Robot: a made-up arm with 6 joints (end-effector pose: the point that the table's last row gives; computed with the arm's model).
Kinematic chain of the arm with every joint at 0, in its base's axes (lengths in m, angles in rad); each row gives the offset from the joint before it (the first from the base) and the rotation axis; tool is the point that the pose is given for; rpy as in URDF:
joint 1: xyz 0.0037 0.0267 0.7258 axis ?
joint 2: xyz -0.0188 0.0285 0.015 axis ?
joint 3: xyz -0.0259 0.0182 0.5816 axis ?
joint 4: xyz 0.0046 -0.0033 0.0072 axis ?
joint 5: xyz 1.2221 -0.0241 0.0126 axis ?
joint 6: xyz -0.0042 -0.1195 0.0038 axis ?
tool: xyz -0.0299 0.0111 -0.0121 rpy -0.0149 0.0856 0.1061
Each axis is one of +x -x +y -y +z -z.
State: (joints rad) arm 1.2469 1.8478 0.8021 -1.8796 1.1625 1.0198
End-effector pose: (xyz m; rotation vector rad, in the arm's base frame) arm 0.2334 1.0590 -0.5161 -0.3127 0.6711 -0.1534
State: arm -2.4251 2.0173 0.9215 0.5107 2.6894 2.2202
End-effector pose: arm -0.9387 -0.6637 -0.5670 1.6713 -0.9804 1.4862
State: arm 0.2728 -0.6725 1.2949 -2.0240 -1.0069 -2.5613
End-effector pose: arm -0.7243 -0.1141 2.3667 -1.1756 -2.3405 -1.5282
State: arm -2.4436 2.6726 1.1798 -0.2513 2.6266 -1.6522
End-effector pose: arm -0.2942 -0.1183 -1.0144 -0.5677 -1.5406 -1.0696
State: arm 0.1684 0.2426 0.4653 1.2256 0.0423 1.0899
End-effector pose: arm 1.2145 0.2249 1.7189 -2.2933 -0.1914 -0.2134
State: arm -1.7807 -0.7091 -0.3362 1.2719 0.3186 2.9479
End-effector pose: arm -0.1170 -0.5941 1.7492 1.1410 -1.4603 -0.4339
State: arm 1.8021 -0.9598 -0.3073 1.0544 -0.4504 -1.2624
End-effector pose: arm -0.0907 0.3749 1.8914 0.5425 -0.0100 1.5490
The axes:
joint 1: +z
joint 2: +y
joint 3: -y
joint 4: -x
joint 5: -y
joint 6: -x

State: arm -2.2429 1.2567 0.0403 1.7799 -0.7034 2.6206
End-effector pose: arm -0.5834 -0.8989 -0.1327 -0.8562 1.3742 2.3255
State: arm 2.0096 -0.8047 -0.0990 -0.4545 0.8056 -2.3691
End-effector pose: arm -0.1239 0.5011 1.8552 -1.5147 -1.0233 -0.9184
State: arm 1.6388 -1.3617 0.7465 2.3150 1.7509 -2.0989
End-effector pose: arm -0.0256 -1.3008 1.8143 -0.5743 -1.6653 1.8341
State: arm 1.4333 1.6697 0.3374 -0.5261 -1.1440 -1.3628
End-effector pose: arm 0.2105 0.8424 -0.4836 -0.2478 2.0263 -0.9151
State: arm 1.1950 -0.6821 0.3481 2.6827 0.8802 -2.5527
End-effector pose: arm -0.1052 0.2247 2.2333 -0.2353 -0.3655 1.5831
